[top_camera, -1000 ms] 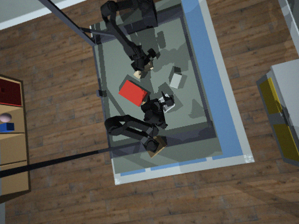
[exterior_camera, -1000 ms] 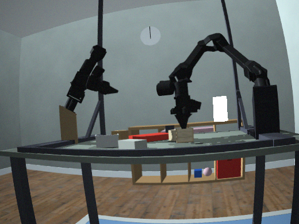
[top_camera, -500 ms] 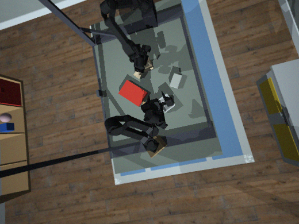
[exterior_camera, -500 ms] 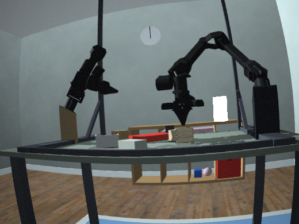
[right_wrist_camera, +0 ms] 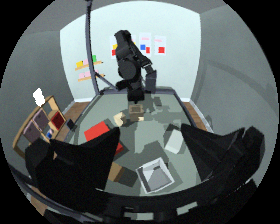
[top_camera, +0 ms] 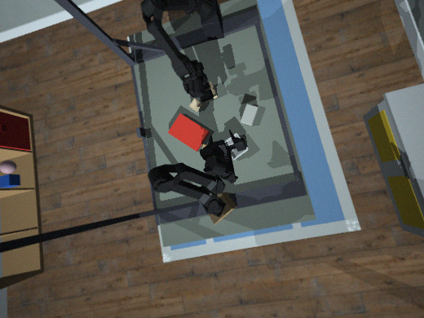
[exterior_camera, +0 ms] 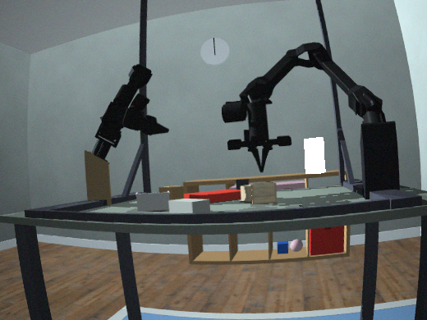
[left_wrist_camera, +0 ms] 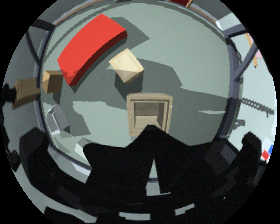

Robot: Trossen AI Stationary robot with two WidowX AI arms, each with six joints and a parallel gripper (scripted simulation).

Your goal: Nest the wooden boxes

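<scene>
Right now the flat red box is 12 cm behind my left hand, 20 cm to the right of it and 11 cm below it. From my left hand the other things lie so: white block 20 cm ahead, 14 cm to the right, 11 cm below; grey open box 12 cm ahead, 30 cm to the right, 10 cm below.
</scene>
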